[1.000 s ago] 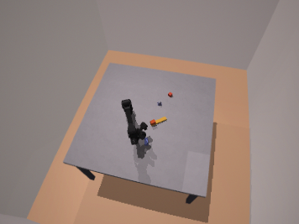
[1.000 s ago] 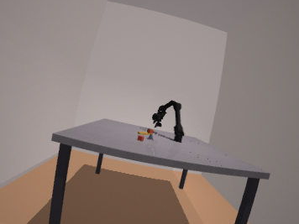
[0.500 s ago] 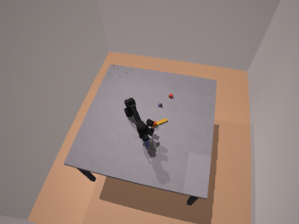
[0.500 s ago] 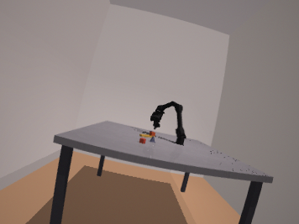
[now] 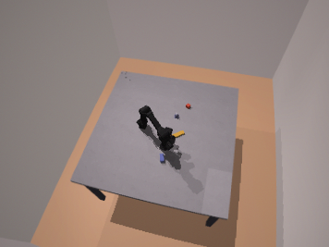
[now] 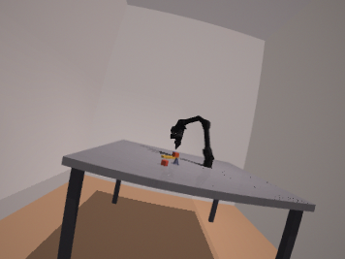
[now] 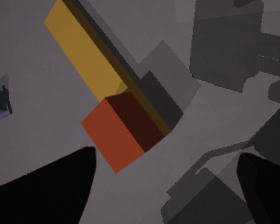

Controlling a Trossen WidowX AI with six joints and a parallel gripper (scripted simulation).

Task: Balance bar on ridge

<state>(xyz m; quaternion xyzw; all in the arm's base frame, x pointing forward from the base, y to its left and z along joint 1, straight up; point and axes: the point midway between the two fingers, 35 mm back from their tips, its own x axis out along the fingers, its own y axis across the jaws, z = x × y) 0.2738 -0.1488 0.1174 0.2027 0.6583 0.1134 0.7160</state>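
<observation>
Now: the red cube 44 cm to the left of my gripper tip, 10 cm ahead of it and 7 cm below it. Also, from my gripper tip: blue ridge block: 15 cm to the right, 7 cm below, 2 cm behind.
</observation>
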